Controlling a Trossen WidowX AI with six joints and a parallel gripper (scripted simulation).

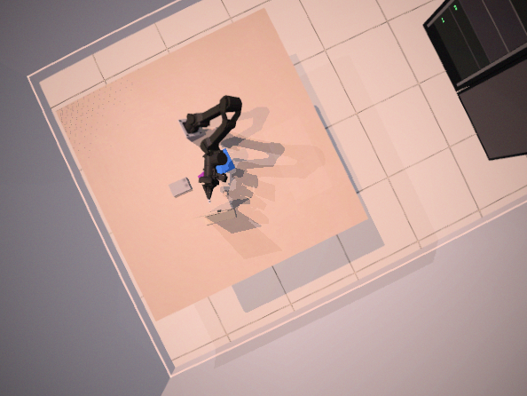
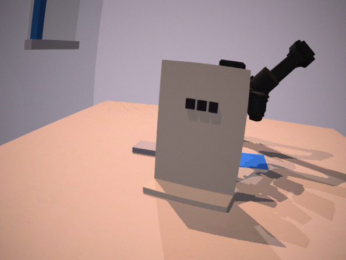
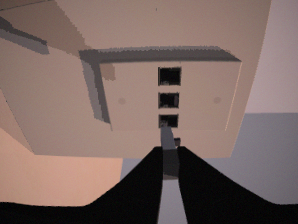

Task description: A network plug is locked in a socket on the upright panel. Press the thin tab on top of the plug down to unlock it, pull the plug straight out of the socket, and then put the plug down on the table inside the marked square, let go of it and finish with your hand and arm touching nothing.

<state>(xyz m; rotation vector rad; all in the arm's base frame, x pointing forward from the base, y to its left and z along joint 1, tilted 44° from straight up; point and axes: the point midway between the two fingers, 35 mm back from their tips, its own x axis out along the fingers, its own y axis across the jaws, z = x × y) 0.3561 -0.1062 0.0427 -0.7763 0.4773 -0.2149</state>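
My gripper tip is now 17 cm above the blue marked square, 16 cm past it and 11 cm to the right of it. Round my gripper tip: upright grey panel 8 cm ahead, 6 cm below, 2 cm to the right; purple cube 16 cm below, 14 cm behind; grey network plug right at my gripper tip.
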